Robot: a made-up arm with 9 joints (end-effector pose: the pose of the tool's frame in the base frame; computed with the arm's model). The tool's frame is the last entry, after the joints.
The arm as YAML. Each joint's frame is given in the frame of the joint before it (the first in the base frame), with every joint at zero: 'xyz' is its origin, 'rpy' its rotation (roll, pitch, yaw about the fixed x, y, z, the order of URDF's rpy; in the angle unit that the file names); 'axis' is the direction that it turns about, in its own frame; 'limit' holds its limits. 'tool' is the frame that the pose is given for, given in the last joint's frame.
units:
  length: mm
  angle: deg
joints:
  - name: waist
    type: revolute
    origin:
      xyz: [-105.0, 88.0, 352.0]
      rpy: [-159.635, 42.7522, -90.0]
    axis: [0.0, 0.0, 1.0]
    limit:
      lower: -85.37
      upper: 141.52
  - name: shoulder
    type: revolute
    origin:
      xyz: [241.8, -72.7, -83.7]
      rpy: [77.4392, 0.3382, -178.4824]
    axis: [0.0, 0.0, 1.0]
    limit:
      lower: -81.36
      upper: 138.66
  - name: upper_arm
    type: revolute
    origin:
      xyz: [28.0, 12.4, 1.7]
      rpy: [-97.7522, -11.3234, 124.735]
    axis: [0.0, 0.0, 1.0]
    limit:
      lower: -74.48
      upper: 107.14
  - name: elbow
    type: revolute
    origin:
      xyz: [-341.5, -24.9, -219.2]
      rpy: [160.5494, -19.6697, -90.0]
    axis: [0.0, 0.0, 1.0]
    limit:
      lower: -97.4
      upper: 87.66
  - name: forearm
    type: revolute
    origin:
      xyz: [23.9, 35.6, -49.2]
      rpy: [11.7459, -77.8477, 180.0]
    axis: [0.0, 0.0, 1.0]
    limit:
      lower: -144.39
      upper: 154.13
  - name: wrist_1
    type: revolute
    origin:
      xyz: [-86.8, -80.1, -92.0]
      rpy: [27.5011, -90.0, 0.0]
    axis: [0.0, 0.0, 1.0]
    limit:
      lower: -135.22
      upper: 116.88
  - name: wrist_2
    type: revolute
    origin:
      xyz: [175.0, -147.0, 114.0]
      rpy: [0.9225, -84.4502, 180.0]
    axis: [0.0, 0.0, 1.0]
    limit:
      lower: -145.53
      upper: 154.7
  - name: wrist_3
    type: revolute
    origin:
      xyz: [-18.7, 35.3, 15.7]
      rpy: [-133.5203, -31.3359, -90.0]
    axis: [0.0, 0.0, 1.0]
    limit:
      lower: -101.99
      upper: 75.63
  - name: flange
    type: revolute
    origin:
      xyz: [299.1, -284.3, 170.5]
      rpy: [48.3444, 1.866, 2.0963]
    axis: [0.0, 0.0, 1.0]
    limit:
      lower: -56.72
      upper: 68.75
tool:
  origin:
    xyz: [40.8, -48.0, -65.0]
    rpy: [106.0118, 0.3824, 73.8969]
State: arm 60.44 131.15 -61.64 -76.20 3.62 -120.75 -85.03 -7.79 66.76
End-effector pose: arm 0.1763 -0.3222 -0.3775 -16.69 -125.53 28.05
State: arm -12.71 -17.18 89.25 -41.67 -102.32 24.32 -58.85 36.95 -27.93
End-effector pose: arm -0.2367 0.3274 0.0902 -32.89 164.33 17.35
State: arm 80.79 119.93 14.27 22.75 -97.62 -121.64 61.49 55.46 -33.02
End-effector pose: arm -0.3800 -0.0626 0.5072 64.28 32.28 82.66
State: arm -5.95 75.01 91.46 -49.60 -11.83 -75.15 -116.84 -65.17 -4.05
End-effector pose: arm -0.5164 -0.3903 0.1208 119.61 56.95 -91.17
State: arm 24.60 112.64 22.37 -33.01 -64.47 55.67 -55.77 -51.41 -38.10
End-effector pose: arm -0.3061 -0.4214 0.1067 118.87 -5.91 -94.77
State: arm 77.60 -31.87 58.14 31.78 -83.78 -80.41 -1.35 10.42 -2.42
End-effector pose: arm -0.7992 0.0986 0.2634 -40.54 -36.81 48.21
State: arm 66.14 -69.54 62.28 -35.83 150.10 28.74 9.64 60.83 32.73
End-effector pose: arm -0.7304 0.3574 0.7426 83.66 -87.88 -6.53
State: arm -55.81 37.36 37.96 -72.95 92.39 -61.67 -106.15 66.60 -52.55
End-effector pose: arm -0.3587 0.5574 0.3317 -44.88 -97.91 -55.73
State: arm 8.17 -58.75 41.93 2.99 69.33 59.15 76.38 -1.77 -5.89
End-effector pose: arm -0.9566 -0.4627 0.0216 76.07 -118.97 61.99
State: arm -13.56 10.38 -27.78 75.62 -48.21 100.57 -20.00 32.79 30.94
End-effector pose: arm -0.2803 -0.0307 0.2886 -113.94 20.89 -15.17
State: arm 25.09 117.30 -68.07 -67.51 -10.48 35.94 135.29 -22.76 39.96
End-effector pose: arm 0.0074 0.2472 -0.0994 -62.80 -10.70 -24.28
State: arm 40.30 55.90 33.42 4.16 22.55 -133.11 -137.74 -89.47 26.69
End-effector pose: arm 0.2359 0.4451 0.6527 -33.13 96.55 34.24
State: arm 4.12 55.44 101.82 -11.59 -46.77 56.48 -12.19 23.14 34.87
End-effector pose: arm 0.1524 -0.0834 0.1328 -62.95 -108.40 -100.39
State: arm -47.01 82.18 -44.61 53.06 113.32 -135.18 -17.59 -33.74 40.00
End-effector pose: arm 0.8190 0.2062 -0.1171 -66.85 -110.06 -27.99
